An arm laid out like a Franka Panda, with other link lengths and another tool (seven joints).
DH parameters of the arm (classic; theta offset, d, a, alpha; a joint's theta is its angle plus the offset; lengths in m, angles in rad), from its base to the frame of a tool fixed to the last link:
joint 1: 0 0.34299 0 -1.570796
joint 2: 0 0 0 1.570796
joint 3: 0 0.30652 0.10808 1.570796
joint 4: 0 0 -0.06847 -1.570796
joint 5: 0 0.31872 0 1.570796
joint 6: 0 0 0.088 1.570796
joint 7: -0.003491 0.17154 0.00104 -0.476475
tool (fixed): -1.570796 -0.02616 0 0
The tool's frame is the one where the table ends.
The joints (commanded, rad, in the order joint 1, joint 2, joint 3, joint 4, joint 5, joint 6, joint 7), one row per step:
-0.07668, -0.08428, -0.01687, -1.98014, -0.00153, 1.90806, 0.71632
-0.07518, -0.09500, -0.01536, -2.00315, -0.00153, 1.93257, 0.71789
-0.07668, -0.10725, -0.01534, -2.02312, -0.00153, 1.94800, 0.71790
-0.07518, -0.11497, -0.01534, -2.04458, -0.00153, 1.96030, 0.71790
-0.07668, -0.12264, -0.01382, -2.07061, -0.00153, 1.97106, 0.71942
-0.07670, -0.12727, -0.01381, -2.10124, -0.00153, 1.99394, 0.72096
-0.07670, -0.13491, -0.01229, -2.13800, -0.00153, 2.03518, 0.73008
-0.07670, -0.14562, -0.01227, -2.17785, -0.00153, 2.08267, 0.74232
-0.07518, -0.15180, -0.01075, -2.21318, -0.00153, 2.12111, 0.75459
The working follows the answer.
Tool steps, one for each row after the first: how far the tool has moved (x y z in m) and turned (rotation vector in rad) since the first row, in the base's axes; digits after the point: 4 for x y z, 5 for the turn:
-0.0019, 0.0017, -0.0019, -0.00105, -0.01218, 0.00147
-0.0050, 0.0012, -0.0027, -0.00157, -0.01987, 0.00001
-0.0083, 0.0023, -0.0067, -0.00130, -0.01845, 0.00154
-0.0127, 0.0027, -0.0128, -0.00064, -0.01088, 0.00007
-0.0161, 0.0030, -0.0212, -0.00026, -0.00778, -0.00144
-0.0186, 0.0039, -0.0287, -0.00120, -0.01986, -0.00900
-0.0214, 0.0041, -0.0354, -0.00221, -0.03819, -0.02115
-0.0244, 0.0057, -0.0432, -0.00255, -0.04748, -0.03034

Tool pose at each row, in the base's axes (x y z in m, rotation vector in rad; rounded; the steps above come from the unrounded poses):
0.5028, -0.0391, 0.4735, 2.68313, 1.07592, -0.63505
0.5008, -0.0374, 0.4716, 2.68156, 1.07411, -0.61804
0.4977, -0.0378, 0.4708, 2.68232, 1.06999, -0.60767
0.4945, -0.0368, 0.4668, 2.68144, 1.07246, -0.60930
0.4901, -0.0364, 0.4607, 2.68286, 1.07289, -0.61996
0.4867, -0.0361, 0.4523, 2.68416, 1.07198, -0.62444
0.4842, -0.0351, 0.4448, 2.68895, 1.05875, -0.60909
0.4813, -0.0350, 0.4381, 2.69679, 1.03800, -0.58577
0.4784, -0.0333, 0.4303, 2.70286, 1.02369, -0.57439

